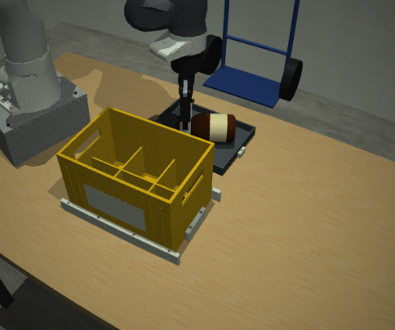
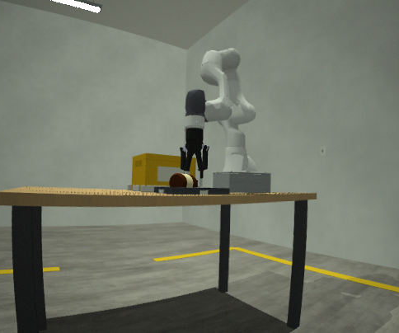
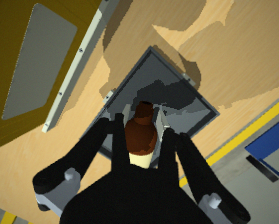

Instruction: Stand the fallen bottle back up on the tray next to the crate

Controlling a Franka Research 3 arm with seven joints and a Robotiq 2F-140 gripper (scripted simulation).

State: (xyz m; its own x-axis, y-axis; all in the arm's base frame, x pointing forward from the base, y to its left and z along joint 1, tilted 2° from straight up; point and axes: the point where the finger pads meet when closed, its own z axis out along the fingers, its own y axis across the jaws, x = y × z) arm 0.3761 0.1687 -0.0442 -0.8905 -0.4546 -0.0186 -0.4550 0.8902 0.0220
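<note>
Now: hand 40 mm short of the bottle, 20 mm to the right of it and 20 mm above it. Round my hand: yellow crate 250 mm to the right, 30 mm ahead, 20 mm above; then tray 50 mm below, 30 mm ahead, 20 mm to the left.
</note>
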